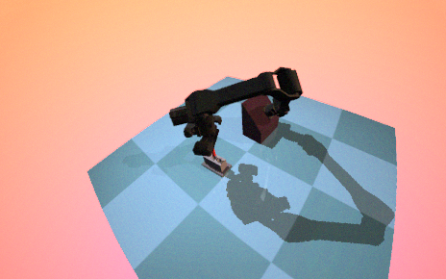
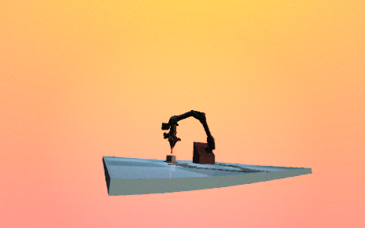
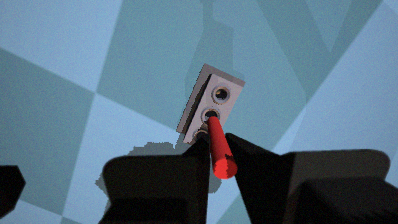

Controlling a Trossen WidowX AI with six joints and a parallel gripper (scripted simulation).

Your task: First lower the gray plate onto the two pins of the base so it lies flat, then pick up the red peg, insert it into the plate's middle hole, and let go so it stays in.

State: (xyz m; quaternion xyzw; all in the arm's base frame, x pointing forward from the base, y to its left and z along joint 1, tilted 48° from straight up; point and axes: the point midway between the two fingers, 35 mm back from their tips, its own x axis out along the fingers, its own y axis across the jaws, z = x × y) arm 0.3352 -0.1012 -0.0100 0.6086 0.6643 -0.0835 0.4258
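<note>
Now: the red peg right at my gripper tip. Also, from my gripper tip: gray plate: 70 mm below.
</note>
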